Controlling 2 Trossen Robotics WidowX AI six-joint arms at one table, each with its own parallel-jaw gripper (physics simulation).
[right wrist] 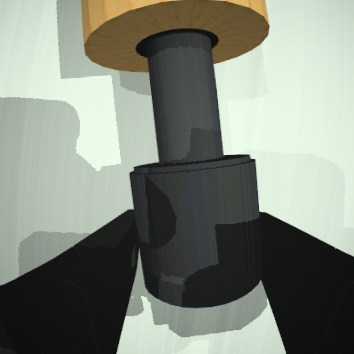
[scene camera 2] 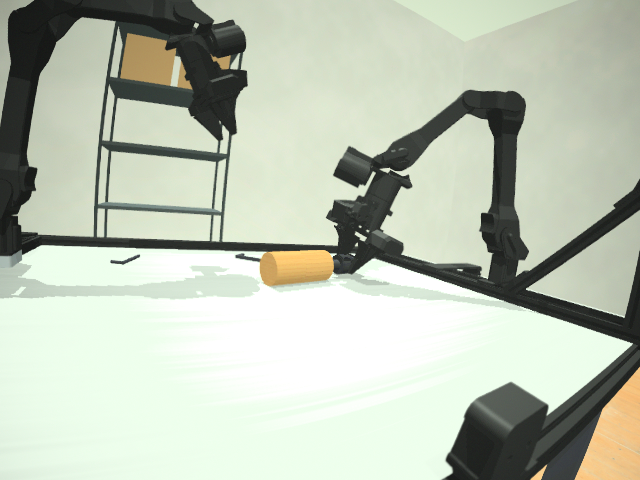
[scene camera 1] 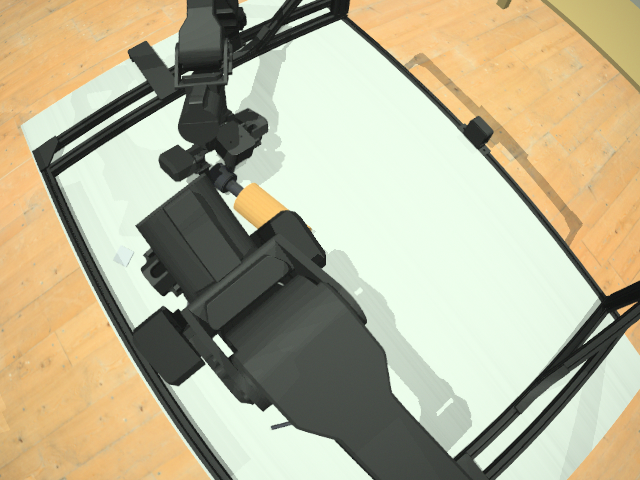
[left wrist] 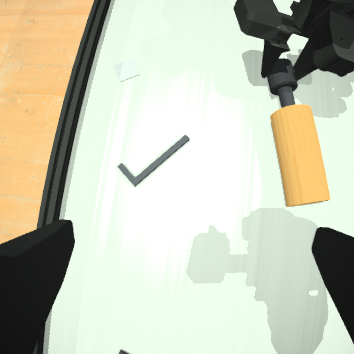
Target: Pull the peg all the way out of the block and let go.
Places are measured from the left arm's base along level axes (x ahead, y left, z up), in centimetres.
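Pixels of known places: left gripper, fingertip midpoint: [scene camera 2: 227, 137] [left wrist: 197, 237]; right gripper, fingertip midpoint: [right wrist: 196, 222] [scene camera 2: 343, 269] [scene camera 1: 220, 181] [left wrist: 275, 78]; right arm's base at its link origin: [scene camera 2: 500, 284].
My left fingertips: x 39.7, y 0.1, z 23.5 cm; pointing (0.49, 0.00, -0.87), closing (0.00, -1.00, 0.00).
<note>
For each thing: its top centre in the pictures, then the offset to it from my left fingertips. "pt": a spot on its surface instead.
- wooden cylindrical block at its top centre: [left wrist: 309, 150] [scene camera 1: 271, 211] [scene camera 2: 299, 251] dx +10.0, dy -15.7, dz -19.8 cm
- dark peg at its top centre: [right wrist: 203, 69] [left wrist: 293, 97] [scene camera 1: 238, 186] [scene camera 2: 329, 254] dx +17.3, dy -14.6, dz -20.7 cm
- small pale square at a spot on its surface: [left wrist: 127, 70] [scene camera 1: 125, 255] pt dx +22.4, dy +7.5, dz -25.1 cm
The wooden cylindrical block [scene camera 1: 258, 204] [scene camera 2: 299, 267] [left wrist: 300, 155] [right wrist: 107, 42] lies on its side on the table. The dark peg [scene camera 1: 224, 178] [left wrist: 282, 75] [right wrist: 195, 240] has a thick head, and its shaft runs into the hole in the block's end; the part inside is hidden. My right gripper [scene camera 2: 344, 262] [right wrist: 196, 222] is shut on the peg's head, one finger on each side. My left gripper [scene camera 2: 227, 135] [left wrist: 197, 237] is open and empty, high above the table, beyond the block's other end. In scene camera 1 its fingers are hidden under the left arm, which also covers part of the block.
A dark L-shaped bar [scene camera 2: 126, 259] [left wrist: 160, 162] lies on the table, and a small pale square [scene camera 1: 123, 256] [left wrist: 127, 70] lies near the black edge frame [scene camera 1: 87, 248] [left wrist: 67, 150]. A shelf unit [scene camera 2: 162, 149] stands behind the table.
</note>
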